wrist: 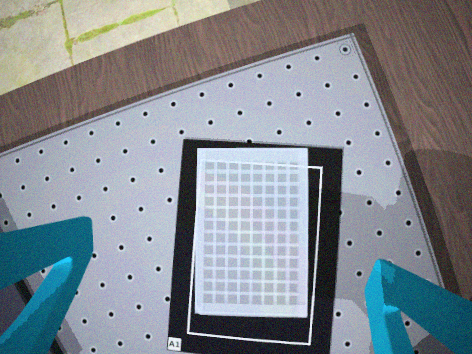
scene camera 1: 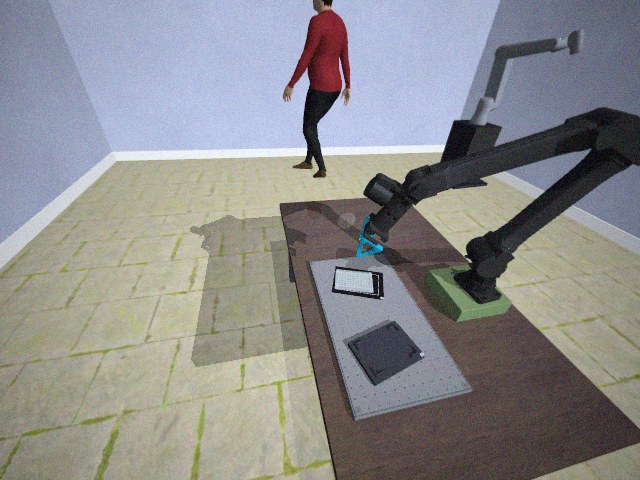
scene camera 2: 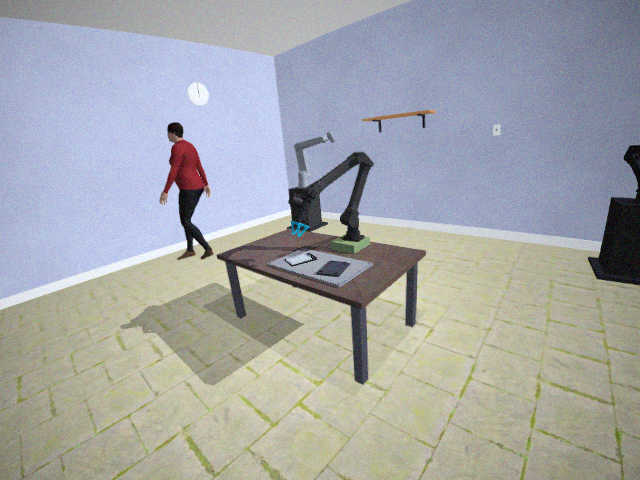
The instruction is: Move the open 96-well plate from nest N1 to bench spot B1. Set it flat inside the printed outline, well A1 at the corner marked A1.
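Where they show: gripper, fingertip midpoint: [wrist: 232, 256] [scene camera 1: 359, 248] [scene camera 2: 295, 235]; arm's base, link origin: [scene camera 1: 475, 287] [scene camera 2: 353, 238].
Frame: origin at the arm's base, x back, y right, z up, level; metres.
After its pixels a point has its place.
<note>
The pale 96-well plate [scene camera 1: 353, 281] {x -0.364, y 0.151, z -0.026 m} [scene camera 2: 299, 259] {x -0.376, y 0.138, z -0.025 m} [wrist: 251, 230] {x -0.360, y 0.160, z -0.024 m} lies, apparently flat, on the black pad [scene camera 1: 381, 286] {x -0.274, y 0.116, z -0.039 m} [wrist: 328, 225] {x -0.340, y 0.216, z -0.038 m} of B1. In the wrist view it is offset and slightly turned against the white outline [wrist: 314, 280] {x -0.305, y 0.190, z -0.038 m}: its top end overlaps the outline's top line, while black shows inside the outline at the bottom and right. The A1 label [wrist: 174, 344] {x -0.297, y 0.069, z -0.038 m} is at the pad's bottom left; the plate's own well A1 cannot be made out. My gripper [scene camera 1: 370, 252] {x -0.361, y 0.157, z 0.112 m} [scene camera 2: 297, 234] {x -0.361, y 0.157, z 0.112 m} [wrist: 232, 256] {x -0.361, y 0.157, z 0.112 m} is open and empty, raised above the plate, fingers apart from it.
The dark nest N1 [scene camera 1: 386, 352] {x -0.382, y -0.109, z -0.028 m} [scene camera 2: 333, 268] {x -0.392, y -0.106, z -0.029 m}, without a plate, is on the same grey perforated board [scene camera 1: 444, 379] {x -0.271, y -0.206, z -0.040 m} [wrist: 125, 185] {x -0.430, y 0.077, z -0.040 m}. The arm's green base block [scene camera 1: 480, 310] {x -0.044, y -0.072, z -0.012 m} [scene camera 2: 350, 248] {x -0.110, y -0.041, z -0.024 m} stands beside the board. A person in red [scene camera 1: 326, 51] [scene camera 2: 187, 165] is beyond the table.
</note>
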